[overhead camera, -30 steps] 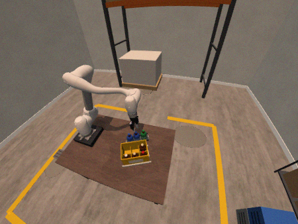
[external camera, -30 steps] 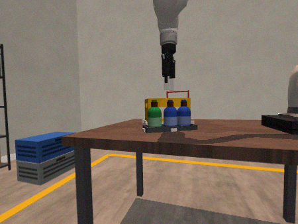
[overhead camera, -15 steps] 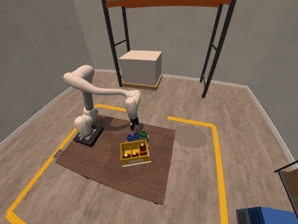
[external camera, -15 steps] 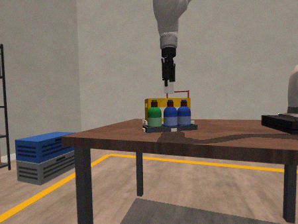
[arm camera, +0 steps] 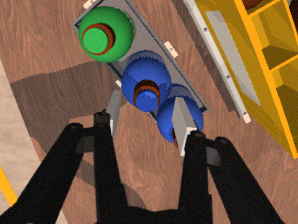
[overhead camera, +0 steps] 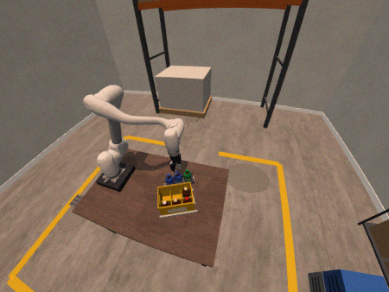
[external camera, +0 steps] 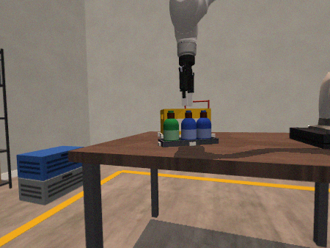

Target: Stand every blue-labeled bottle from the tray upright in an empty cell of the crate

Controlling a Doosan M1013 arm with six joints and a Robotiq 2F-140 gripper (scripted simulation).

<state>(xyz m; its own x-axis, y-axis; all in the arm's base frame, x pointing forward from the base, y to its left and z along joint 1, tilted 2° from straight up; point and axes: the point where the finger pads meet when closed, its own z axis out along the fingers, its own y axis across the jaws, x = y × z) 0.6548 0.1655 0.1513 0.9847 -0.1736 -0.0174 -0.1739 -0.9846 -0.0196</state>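
Right now my hand is 130 mm above the green-labeled bottle, 70 mm short of it and 50 mm to the right of it. The rest, counted from my hand: yellow crate: 210 mm to the right, 130 mm below, 70 mm ahead; tray: 200 mm below.
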